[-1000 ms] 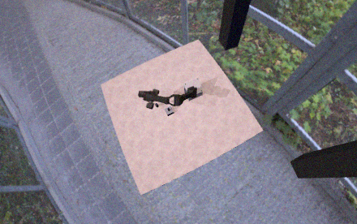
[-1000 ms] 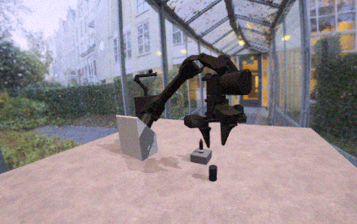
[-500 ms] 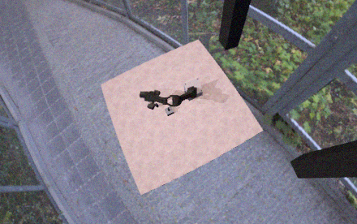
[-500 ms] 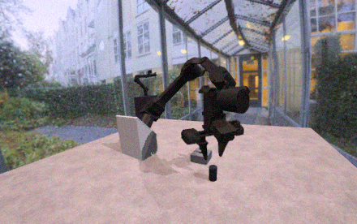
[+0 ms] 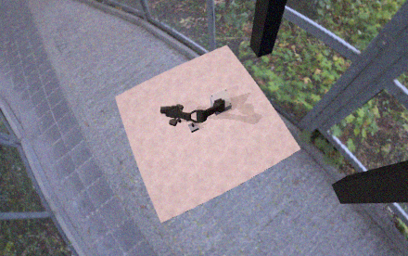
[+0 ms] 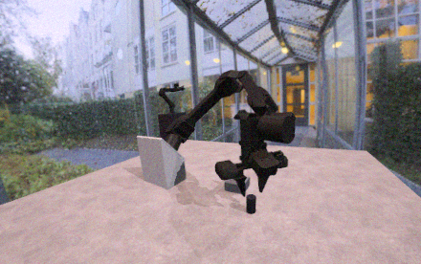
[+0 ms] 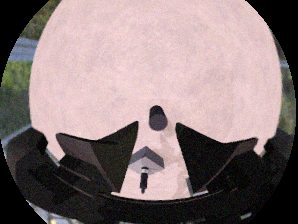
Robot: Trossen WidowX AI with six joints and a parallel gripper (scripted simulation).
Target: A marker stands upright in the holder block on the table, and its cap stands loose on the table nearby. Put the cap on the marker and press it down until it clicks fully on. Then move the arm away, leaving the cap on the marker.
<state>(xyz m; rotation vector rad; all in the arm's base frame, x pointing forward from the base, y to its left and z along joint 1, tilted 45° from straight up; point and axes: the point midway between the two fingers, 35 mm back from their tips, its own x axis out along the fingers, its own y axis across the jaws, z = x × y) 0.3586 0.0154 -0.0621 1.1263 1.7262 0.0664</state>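
Right now the dark marker cap is 3 cm below my gripper tip. From my gripper tip the other things lie so: dark holder block 10 cm to the left, 10 cm behind, 4 cm below.
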